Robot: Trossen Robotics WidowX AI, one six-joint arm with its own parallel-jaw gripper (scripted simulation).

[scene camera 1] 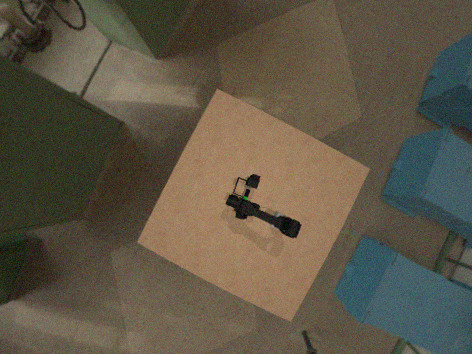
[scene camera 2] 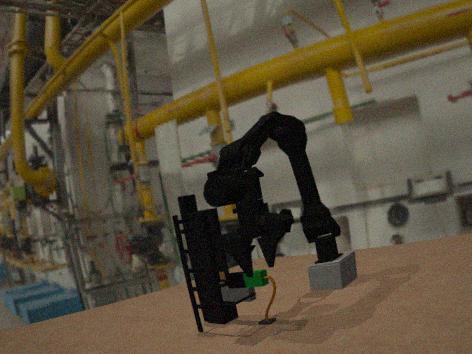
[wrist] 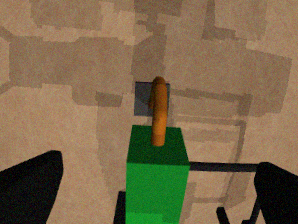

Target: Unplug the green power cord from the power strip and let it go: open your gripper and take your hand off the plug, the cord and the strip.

Note:
My gripper (scene camera 2: pixel 261 272) is open, with nothing in its grasp.
My gripper is seen too in the wrist view (wrist: pixel 162 169).

